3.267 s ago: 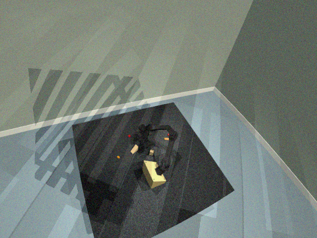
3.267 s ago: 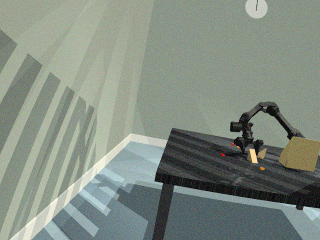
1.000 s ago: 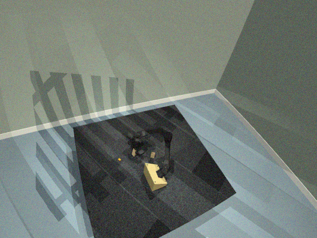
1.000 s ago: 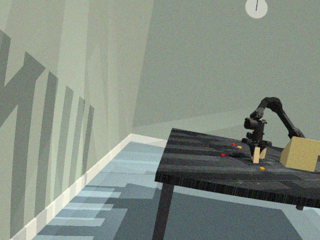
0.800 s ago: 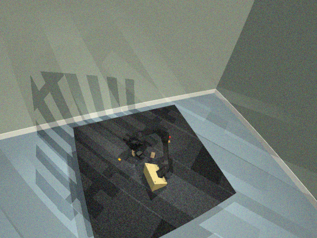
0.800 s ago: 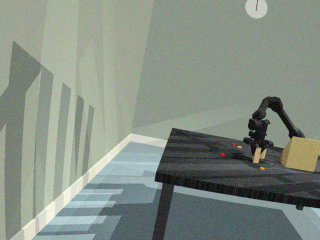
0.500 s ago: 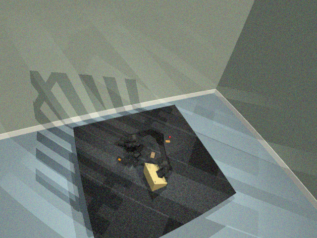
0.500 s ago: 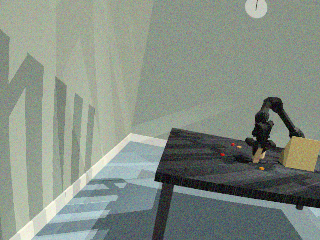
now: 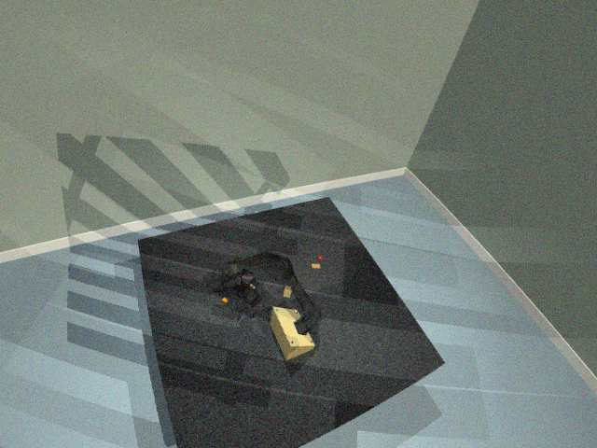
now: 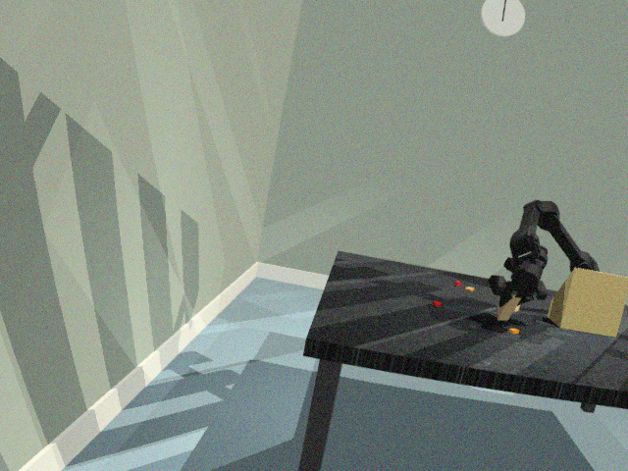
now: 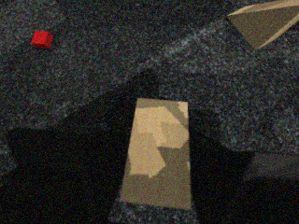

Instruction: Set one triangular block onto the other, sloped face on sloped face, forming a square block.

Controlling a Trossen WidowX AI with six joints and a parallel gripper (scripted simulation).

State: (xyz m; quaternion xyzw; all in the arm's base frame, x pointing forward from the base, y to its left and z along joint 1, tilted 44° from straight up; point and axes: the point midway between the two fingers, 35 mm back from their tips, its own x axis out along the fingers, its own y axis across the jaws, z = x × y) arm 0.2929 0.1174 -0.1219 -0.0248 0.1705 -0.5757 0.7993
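My gripper tip is 1 cm below the triangular block. Also, from my gripper tip: orange piece 13 cm to the left, 4 cm below, 1 cm behind.
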